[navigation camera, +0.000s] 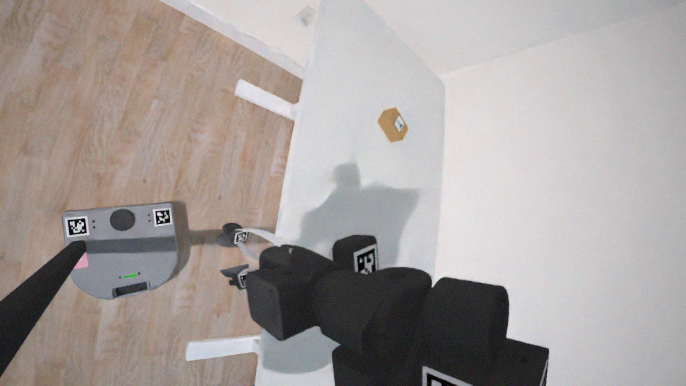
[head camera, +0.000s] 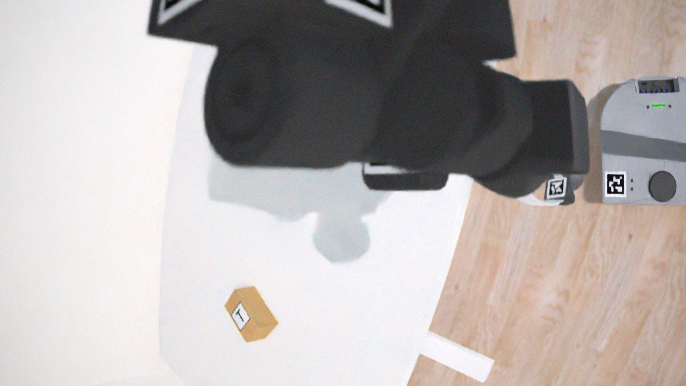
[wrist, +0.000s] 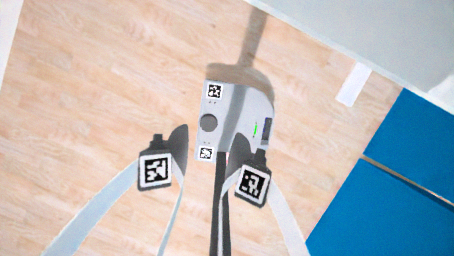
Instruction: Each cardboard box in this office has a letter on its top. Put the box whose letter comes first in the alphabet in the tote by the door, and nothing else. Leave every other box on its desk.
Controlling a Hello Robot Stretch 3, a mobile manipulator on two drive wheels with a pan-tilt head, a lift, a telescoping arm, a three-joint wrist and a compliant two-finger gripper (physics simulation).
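Where they show: gripper, fingertip midpoint: (navigation camera: 228, 252) (wrist: 210, 146); robot's base, link origin: (navigation camera: 122, 218) (head camera: 660, 185) (wrist: 211, 116).
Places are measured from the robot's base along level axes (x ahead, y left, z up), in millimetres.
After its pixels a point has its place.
A cardboard box (head camera: 260, 310) @[x 232, y -698, z 742 mm] (navigation camera: 389, 126) @[x 236, y -694, z 753 mm] stands on the white desk (head camera: 320, 330) @[x 247, y -567, z 720 mm] (navigation camera: 370, 60) @[x 464, y -669, z 720 mm]. The label on its top reads T in the head view. My gripper (navigation camera: 233, 256) @[x -23, y -127, z 860 mm] (wrist: 210, 146) @[x -23, y -127, z 860 mm] is open, with no thing between its fingers. It hangs over the wood floor beside the desk's edge, between the desk and my base, well apart from the box. In the head view my dark wrist and arm cover the upper part of the desk, and in the navigation view they cover its lower part. No other box and no tote shows in these views.
My base (head camera: 635, 165) @[x -46, y -74, z 160 mm] (navigation camera: 130, 257) @[x -127, y -10, z 160 mm] (wrist: 235, 110) @[x -96, y -67, z 160 mm] stands on the wood floor beside the desk. Desk legs (head camera: 457, 356) @[x 543, y -628, z 25 mm] (navigation camera: 265, 100) @[x 532, y -659, z 25 mm] (wrist: 354, 85) @[x -633, y -248, z 25 mm] reach out over the floor. A wall runs along the desk's far side. Blue panels (wrist: 385, 210) @[x -740, y 220, z 288 mm] lie at the right of the wrist view.
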